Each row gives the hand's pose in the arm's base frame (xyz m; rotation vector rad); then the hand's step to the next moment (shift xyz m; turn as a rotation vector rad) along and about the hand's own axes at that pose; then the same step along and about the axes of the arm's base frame.
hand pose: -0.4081 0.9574 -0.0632 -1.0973 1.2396 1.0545
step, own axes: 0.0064 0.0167 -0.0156 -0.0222 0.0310 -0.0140
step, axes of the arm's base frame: -0.0188 -0.0125 -0.0075 -0.0340 -0.0087 0.0205
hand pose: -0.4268 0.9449 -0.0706 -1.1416 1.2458 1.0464
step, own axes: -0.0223 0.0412 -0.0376 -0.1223 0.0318 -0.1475
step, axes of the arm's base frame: -0.0476 -0.0306 0.0203 -0.0605 -0.1382 0.1224
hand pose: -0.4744 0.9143 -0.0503 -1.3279 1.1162 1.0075
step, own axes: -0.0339 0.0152 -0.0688 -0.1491 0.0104 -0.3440
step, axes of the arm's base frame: -0.0239 -0.0660 0.0344 -0.0512 -0.3328 0.1653
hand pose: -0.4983 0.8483 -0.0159 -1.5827 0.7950 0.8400
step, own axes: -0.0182 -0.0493 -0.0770 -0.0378 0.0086 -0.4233
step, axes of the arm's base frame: 0.0402 -0.0674 0.0502 0.0163 -0.4169 0.0813
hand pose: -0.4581 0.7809 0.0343 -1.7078 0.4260 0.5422
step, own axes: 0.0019 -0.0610 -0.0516 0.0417 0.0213 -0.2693
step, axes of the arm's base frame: 0.0418 -0.0383 0.0563 0.0556 -0.2676 0.0016
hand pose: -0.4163 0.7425 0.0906 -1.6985 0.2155 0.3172
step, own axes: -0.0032 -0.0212 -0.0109 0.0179 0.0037 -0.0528
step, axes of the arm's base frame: 0.0047 -0.0077 0.0223 0.0202 -0.0520 -0.0025
